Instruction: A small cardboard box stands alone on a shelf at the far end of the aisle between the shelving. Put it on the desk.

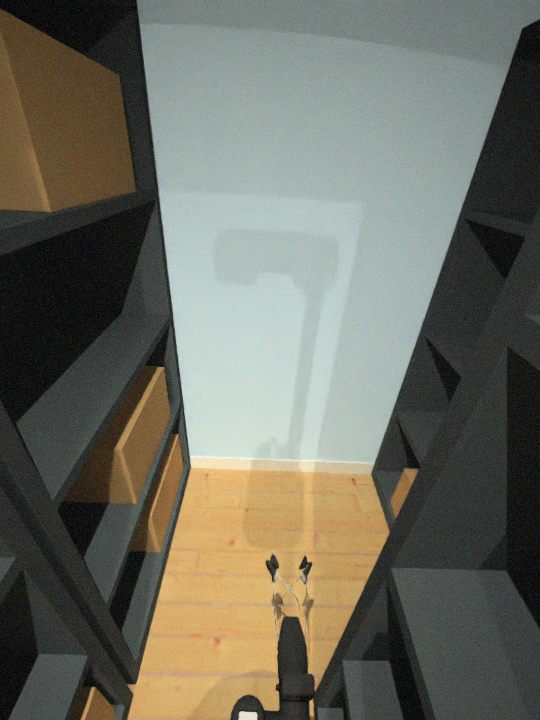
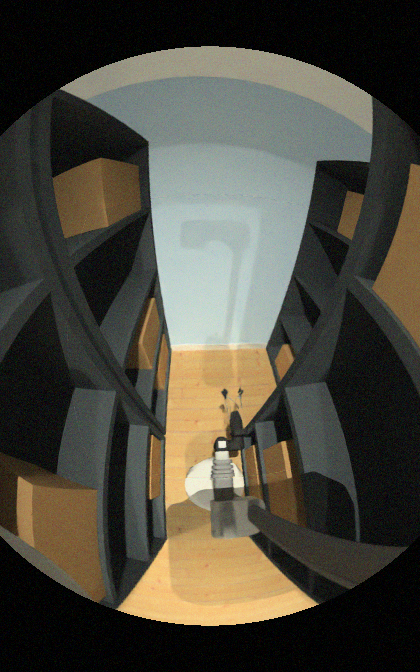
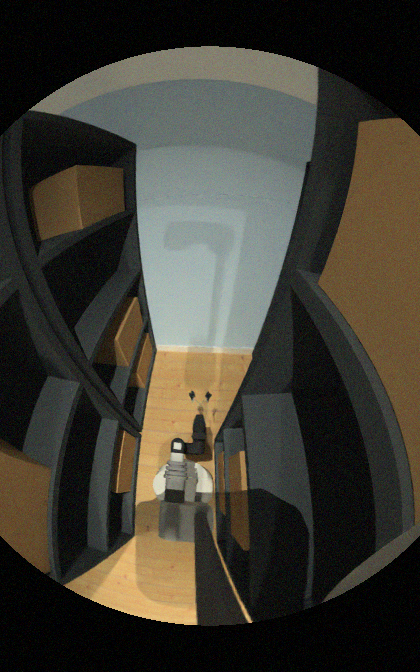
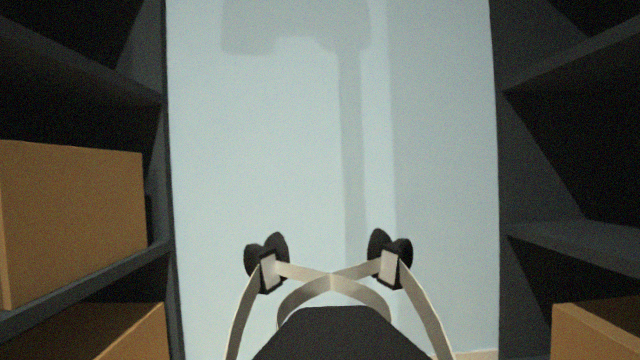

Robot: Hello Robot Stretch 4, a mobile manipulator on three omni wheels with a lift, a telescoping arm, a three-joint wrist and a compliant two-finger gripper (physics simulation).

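Frame: origin at the robot's base, x right, y ahead, z up, level; centimetres.
Seen in the pictures: gripper, fingertip midpoint: [image 1: 288, 555] [image 4: 327, 250].
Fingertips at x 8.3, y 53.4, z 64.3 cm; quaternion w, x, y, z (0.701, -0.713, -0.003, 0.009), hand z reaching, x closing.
Observation:
Offsets run from my fingertips to a thing's top centre. "spot": to the spot under its first point. Level surfaces: height alone.
My gripper [image 1: 288, 564] [image 2: 232, 392] [image 3: 200, 395] [image 4: 327, 250] is open and empty. It points forward down the aisle towards the end wall, its fingertips apart. Several cardboard boxes stand on the shelves. One box {spot: dz +89.7, dx -50.7, dy +36.4 cm} [image 1: 81, 139] [image 2: 122, 195] [image 3: 102, 197] is high on the left. Another box {dz +13.3, dx -65.4, dy +42.3 cm} [image 1: 145, 439] [image 2: 149, 337] [image 3: 129, 332] [image 4: 75, 220] is lower on the left. An orange-brown box {dz -32.4, dx +74.5, dy +37.2 cm} [image 1: 403, 491] [image 2: 285, 361] [image 4: 595, 332] shows partly, low on the right. I cannot tell whether any of these is the small box. The desk does not show.
Dark shelving stands close on both sides, with a left shelf board {dz +32.0 cm} [image 1: 87, 389] and a right shelf board [image 4: 575, 245]. A pale blue wall [image 1: 249, 360] [image 4: 260, 150] closes the aisle. A large box [image 2: 400, 260] [image 3: 375, 225] is near on the right.

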